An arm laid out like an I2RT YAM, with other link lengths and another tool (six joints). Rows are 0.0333 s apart.
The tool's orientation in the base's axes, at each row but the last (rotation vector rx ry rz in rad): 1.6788 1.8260 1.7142; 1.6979 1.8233 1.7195; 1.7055 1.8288 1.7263; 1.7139 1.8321 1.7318; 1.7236 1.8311 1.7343; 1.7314 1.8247 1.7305; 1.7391 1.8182 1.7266; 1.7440 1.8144 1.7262; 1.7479 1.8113 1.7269; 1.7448 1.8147 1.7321; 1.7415 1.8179 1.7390; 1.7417 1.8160 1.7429; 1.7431 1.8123 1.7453
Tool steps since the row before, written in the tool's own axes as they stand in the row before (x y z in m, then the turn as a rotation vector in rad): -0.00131 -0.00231 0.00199 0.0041 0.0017 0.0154; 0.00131 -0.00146 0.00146 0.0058 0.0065 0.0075; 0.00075 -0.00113 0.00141 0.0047 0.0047 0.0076; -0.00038 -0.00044 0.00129 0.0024 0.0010 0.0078; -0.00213 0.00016 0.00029 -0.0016 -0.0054 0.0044; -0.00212 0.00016 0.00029 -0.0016 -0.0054 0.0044; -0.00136 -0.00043 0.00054 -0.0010 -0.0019 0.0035; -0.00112 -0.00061 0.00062 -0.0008 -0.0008 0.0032; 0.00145 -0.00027 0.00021 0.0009 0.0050 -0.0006; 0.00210 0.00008 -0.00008 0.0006 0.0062 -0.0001; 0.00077 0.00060 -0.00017 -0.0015 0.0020 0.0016; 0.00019 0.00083 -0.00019 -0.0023 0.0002 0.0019; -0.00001 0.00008 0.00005 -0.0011 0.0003 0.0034
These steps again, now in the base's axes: 0.00051 0.00086 -0.00317 0.0104 0.0121 -0.0018; -0.00034 0.00226 -0.00086 0.0071 0.0072 0.0055; 0.00001 0.00174 -0.00090 0.0065 0.0069 0.0035; 0.00076 0.00066 -0.00100 0.0052 0.0064 -0.0006; 0.00107 -0.00140 -0.00124 0.0002 0.0031 -0.0064; 0.00105 -0.00140 -0.00123 0.0002 0.0031 -0.0064; 0.00058 -0.00053 -0.00131 0.0016 0.0020 -0.0032; 0.00044 -0.00025 -0.00133 0.0020 0.0016 -0.0022; -0.00052 0.00127 0.00059 0.0024 -0.0012 0.0044; -0.00073 0.00145 0.00134 0.0036 -0.0014 0.0049; -0.00001 0.00027 0.00095 0.0029 -0.0007 0.0000; 0.00032 -0.00023 0.00078 0.0023 -0.0005 -0.0019; 0.00009 0.00000 0.00003 0.0029 0.0013 -0.0016
